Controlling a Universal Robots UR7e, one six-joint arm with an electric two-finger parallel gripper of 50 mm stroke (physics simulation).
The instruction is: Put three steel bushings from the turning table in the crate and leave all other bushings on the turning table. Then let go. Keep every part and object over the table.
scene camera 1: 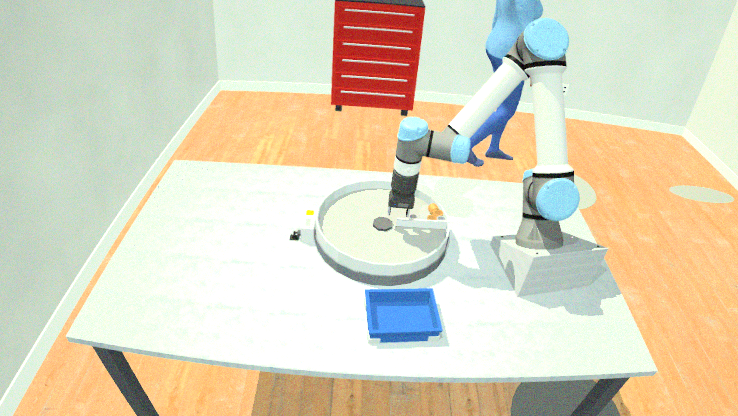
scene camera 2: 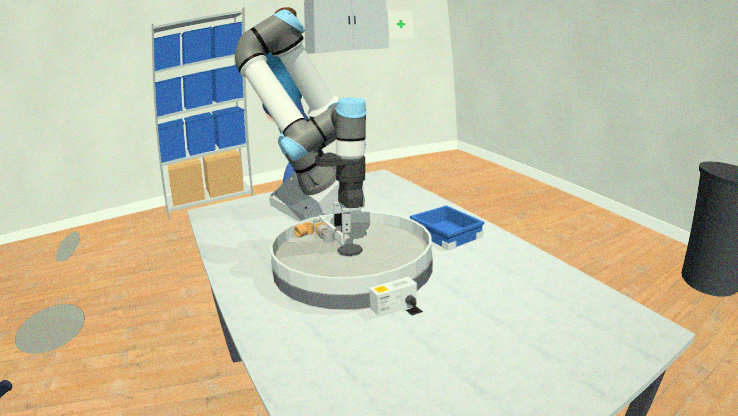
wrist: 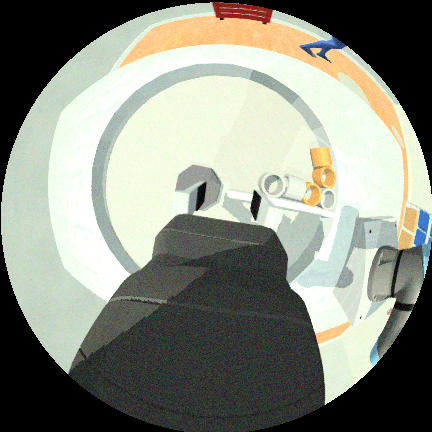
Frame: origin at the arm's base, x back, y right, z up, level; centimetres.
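Seen in the pictures: gripper, fingertip midpoint: (scene camera 1: 398, 214) (scene camera 2: 341, 228) (wrist: 228, 195); arm's base at its link origin: (scene camera 1: 539, 243) (scene camera 2: 320, 179) (wrist: 379, 273).
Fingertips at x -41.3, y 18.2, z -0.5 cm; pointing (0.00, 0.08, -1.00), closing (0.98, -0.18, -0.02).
Observation:
Offsets run from my fingertips to a thing's top centre. "pt": to the spot under its first point.
The turning table (scene camera 1: 382, 268) (scene camera 2: 330, 284) (wrist: 99, 170) holds steel and orange bushings beside its divider bar @(pt dz -2.8, dx +7.6, dy -1.8 cm) (scene camera 1: 421, 223) (wrist: 296, 204). In the wrist view, one steel bushing @(dz -2.2, dx +5.5, dy +1.0 cm) (wrist: 262, 185) stands on end nearest the gripper, a second steel bushing @(dz -1.5, dx +8.6, dy +0.7 cm) (wrist: 296, 185) lies on its side against it, and a third steel bushing @(dz -2.2, dx +14.5, dy -0.6 cm) (wrist: 327, 207) stands near the rim. Three orange bushings @(dz -1.6, dx +13.7, dy +5.5 cm) (wrist: 320, 157) (scene camera 2: 303, 229) (scene camera 1: 433, 207) are close by. My gripper (scene camera 1: 398, 212) (scene camera 2: 342, 221) (wrist: 228, 195) is open and empty, between the hub and the nearest steel bushing. The blue crate @(dz -5.0, dx -5.0, dy -33.9 cm) (scene camera 1: 404, 335) (scene camera 2: 467, 236) is empty.
The dark hub @(dz -3.9, dx -4.4, dy +0.7 cm) (scene camera 1: 382, 223) (scene camera 2: 349, 250) (wrist: 200, 172) is at the turning table's centre. A white control box @(pt dz -6.0, dx -29.2, dy +6.1 cm) (scene camera 2: 393, 297) with a black knob stands against its outer side. The divider bar runs from near the hub to the rim, beside the bushings. The crate's raised walls stand on the table.

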